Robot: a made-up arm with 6 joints. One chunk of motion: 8 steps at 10 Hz.
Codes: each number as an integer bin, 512 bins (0 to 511) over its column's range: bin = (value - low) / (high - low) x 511, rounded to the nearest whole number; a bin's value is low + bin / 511 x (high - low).
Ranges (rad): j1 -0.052..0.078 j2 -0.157..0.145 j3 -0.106..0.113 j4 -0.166..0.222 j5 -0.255..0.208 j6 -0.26..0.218
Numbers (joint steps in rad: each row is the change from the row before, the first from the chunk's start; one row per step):
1: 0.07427 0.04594 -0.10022 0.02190 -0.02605 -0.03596
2: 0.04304 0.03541 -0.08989 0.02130 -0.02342 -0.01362
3: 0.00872 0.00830 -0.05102 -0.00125 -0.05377 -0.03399
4: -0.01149 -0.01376 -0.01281 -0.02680 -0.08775 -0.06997
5: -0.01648 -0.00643 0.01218 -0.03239 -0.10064 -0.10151
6: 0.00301 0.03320 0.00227 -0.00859 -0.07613 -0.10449
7: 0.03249 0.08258 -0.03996 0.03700 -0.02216 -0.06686
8: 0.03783 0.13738 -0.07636 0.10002 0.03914 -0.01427
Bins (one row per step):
1: 496 343 13 247 253 240
2: 374 326 38 247 256 263
3: 239 280 128 217 222 242
4: 159 242 217 183 185 203
5: 140 255 276 176 170 169
6: 216 322 253 207 197 166
7: 332 405 154 267 257 206
8: 353 498 69 350 325 263

